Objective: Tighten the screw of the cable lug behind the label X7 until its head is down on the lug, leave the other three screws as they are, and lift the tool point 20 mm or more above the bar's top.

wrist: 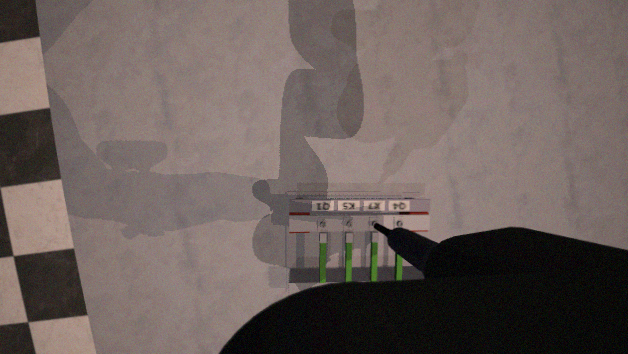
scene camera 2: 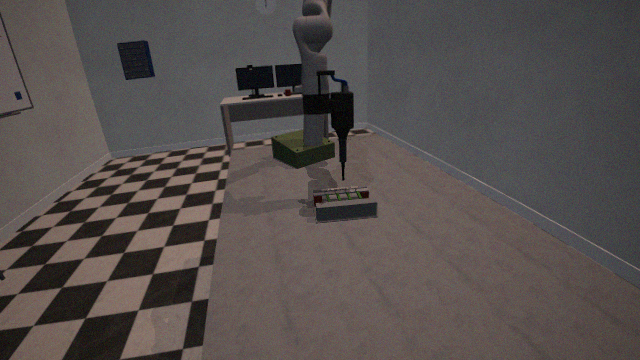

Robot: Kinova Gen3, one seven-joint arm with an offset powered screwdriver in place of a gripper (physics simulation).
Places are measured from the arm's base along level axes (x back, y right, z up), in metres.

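Pixels of known places: end effector, tool point: [wrist: 376,225] [scene camera 2: 343,180]; arm's base, origin of the base link: [scene camera 2: 313,142].
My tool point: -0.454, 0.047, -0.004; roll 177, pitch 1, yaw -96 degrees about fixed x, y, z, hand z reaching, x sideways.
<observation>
Ahead of a thing's pixels: the offset from my tool point to its top centre, as dx, dy, dz. "pt": to the spot under its first point.
The screwdriver {+0.002, -0.001, +0.064} [scene camera 2: 343,179] [wrist: 375,226] points straight down in the scene view, its tip apart from the block {-0.038, +0.017, -0.028} [scene camera 2: 346,210] with a visible gap above the bar. In the wrist view the tip overlaps the right edge of the X7 screw {-0.007, -0.006, -0.028} [wrist: 372,222], behind the label X7 {+0.015, -0.011, -0.035} [wrist: 373,206]. The other screws, Q1 {+0.008, +0.056, -0.028} [wrist: 322,223], K5 {+0.001, +0.025, -0.027} [wrist: 349,223] and Q4 {-0.014, -0.037, -0.029} [wrist: 399,223], sit in a row on the pale bar {pt +0.014, +0.083, -0.036} [wrist: 300,223]. Green cables run from the lugs. How far down the X7 head is cannot be told. The tool has no fingers.
The block has a grey front wall and dark red end pieces {pt -0.033, -0.063, -0.048} [scene camera 2: 365,194]. The arm's green base [scene camera 2: 300,154] stands behind it. A desk [scene camera 2: 265,111] with two monitors is at the back. Walls stand left and right. The arm's shadows fall across the table.
</observation>
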